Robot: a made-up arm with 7 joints.
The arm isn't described. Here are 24 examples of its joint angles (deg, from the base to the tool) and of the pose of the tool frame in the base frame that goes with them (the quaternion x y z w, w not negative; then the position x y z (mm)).
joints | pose
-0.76 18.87 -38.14 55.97 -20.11 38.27 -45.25 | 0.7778 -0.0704 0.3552 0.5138 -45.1 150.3 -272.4
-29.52 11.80 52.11 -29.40 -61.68 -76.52 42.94 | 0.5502 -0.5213 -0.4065 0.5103 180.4 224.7 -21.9
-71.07 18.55 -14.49 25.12 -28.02 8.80 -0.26 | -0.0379 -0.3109 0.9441 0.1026 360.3 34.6 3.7
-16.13 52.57 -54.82 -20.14 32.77 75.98 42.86 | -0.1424 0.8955 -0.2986 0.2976 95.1 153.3 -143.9
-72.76 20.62 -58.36 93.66 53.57 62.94 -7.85 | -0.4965 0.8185 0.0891 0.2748 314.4 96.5 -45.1
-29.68 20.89 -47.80 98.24 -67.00 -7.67 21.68 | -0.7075 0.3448 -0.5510 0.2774 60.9 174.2 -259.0
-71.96 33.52 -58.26 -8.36 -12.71 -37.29 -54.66 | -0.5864 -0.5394 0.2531 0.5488 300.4 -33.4 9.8
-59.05 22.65 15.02 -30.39 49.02 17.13 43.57 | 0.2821 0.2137 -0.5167 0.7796 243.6 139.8 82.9
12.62 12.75 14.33 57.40 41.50 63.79 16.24 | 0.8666 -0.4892 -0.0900 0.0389 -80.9 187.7 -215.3
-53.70 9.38 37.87 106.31 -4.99 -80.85 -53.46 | -0.0510 -0.2685 0.9550 0.1156 246.3 112.4 -208.9
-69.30 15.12 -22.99 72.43 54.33 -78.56 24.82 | -0.4614 -0.5755 0.6508 0.1799 364.7 38.4 -63.2
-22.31 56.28 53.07 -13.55 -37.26 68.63 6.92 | -0.3360 0.2570 -0.8492 0.3160 134.8 309.4 29.0
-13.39 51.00 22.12 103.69 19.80 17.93 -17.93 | -0.9212 0.2258 -0.3140 0.0434 -18.9 333.5 -136.7
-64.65 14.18 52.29 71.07 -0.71 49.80 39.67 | -0.7889 0.0709 -0.5925 0.1468 291.6 125.4 -102.0
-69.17 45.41 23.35 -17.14 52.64 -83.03 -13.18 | 0.6509 0.7084 0.0594 0.2664 211.7 157.3 188.6
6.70 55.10 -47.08 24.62 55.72 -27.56 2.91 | 0.0074 -0.7807 0.2920 0.5524 15.7 231.1 -219.5
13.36 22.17 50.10 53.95 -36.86 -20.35 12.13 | -0.5166 0.0678 -0.5722 0.6333 -103.4 266.4 -229.9
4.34 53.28 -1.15 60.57 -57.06 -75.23 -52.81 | 0.0908 -0.5975 0.7966 0.0126 5.5 365.1 -168.1
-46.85 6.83 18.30 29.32 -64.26 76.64 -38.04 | 0.2586 0.2876 0.6666 0.6372 264.7 65.0 -129.8
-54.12 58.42 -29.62 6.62 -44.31 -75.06 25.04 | 0.5255 0.0808 -0.8384 0.1199 318.6 161.3 0.9
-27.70 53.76 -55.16 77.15 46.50 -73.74 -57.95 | 0.1635 -0.4691 0.0018 0.8679 151.5 290.5 -206.1
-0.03 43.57 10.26 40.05 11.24 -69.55 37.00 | 0.0674 0.5576 -0.7628 0.3203 84.5 311.1 -178.5
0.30 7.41 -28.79 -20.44 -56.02 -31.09 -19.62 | -0.1280 0.1910 0.9523 0.2005 96.0 -7.1 -178.6
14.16 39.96 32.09 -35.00 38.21 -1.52 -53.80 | 0.2086 -0.8786 0.4114 0.1237 69.0 260.2 -17.3
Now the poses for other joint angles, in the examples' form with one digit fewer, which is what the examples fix.
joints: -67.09 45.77 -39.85 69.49 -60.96 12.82 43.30
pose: -0.483 0.283 -0.690 0.458 305 205 -85
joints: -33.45 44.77 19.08 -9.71 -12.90 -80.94 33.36
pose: 0.722 0.074 -0.610 0.319 241 219 30
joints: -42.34 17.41 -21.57 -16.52 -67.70 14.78 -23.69
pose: -0.139 -0.011 0.815 0.562 247 -6 -83
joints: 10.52 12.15 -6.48 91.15 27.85 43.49 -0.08
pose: 0.877 -0.364 -0.095 0.298 -132 168 -215
